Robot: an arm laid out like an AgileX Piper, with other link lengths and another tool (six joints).
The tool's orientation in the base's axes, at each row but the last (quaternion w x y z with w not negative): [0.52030, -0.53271, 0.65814, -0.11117]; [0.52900, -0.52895, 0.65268, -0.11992]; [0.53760, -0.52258, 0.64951, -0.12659]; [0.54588, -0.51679, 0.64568, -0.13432]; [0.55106, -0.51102, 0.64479, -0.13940]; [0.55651, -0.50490, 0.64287, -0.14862]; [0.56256, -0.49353, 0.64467, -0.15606]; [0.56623, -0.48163, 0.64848, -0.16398]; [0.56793, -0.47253, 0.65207, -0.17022]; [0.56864, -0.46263, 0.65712, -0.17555]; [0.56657, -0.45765, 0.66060, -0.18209]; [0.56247, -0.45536, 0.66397, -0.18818]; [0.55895, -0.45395, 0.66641, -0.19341]
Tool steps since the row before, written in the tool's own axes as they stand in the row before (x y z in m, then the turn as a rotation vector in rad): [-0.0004, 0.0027, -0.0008, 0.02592, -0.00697, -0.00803]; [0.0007, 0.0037, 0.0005, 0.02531, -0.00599, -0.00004]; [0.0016, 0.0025, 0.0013, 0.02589, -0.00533, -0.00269]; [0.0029, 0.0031, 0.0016, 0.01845, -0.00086, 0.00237]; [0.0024, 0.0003, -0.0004, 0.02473, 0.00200, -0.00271]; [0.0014, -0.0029, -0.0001, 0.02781, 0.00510, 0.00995]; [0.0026, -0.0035, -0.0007, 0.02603, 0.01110, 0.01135]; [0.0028, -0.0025, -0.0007, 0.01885, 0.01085, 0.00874]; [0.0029, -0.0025, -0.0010, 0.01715, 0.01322, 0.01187]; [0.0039, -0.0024, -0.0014, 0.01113, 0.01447, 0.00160]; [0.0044, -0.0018, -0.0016, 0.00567, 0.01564, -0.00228]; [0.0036, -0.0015, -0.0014, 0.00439, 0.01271, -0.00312]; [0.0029, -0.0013, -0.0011, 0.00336, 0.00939, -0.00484]
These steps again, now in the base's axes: [-0.0023, 0.0011, -0.0013, 0.00046, -0.02729, -0.00631]; [-0.0016, 0.0012, -0.0033, 0.00636, -0.02317, -0.00996]; [-0.0001, 0.0003, -0.0032, 0.00387, -0.02442, -0.00973]; [0.0001, -0.0004, -0.0045, 0.00485, -0.01446, -0.01068]; [-0.0002, -0.0020, -0.0014, -0.00012, -0.02026, -0.01458]; [0.0015, -0.0025, 0.0014, 0.00974, -0.01669, -0.02291]; [0.0013, -0.0040, 0.0014, 0.00799, -0.01196, -0.02688]; [0.0008, -0.0037, 0.0005, 0.00502, -0.00713, -0.02176]; [0.0004, -0.0039, 0.0005, 0.00668, -0.00360, -0.02350]; [0.0000, -0.0048, -0.0001, -0.00362, -0.00113, -0.01793]; [-0.0005, -0.0049, -0.0007, -0.00797, 0.00282, -0.01451]; [-0.0005, -0.0041, -0.0005, -0.00765, 0.00214, -0.01129]; [-0.0004, -0.0033, -0.0003, -0.00798, 0.00085, -0.00765]
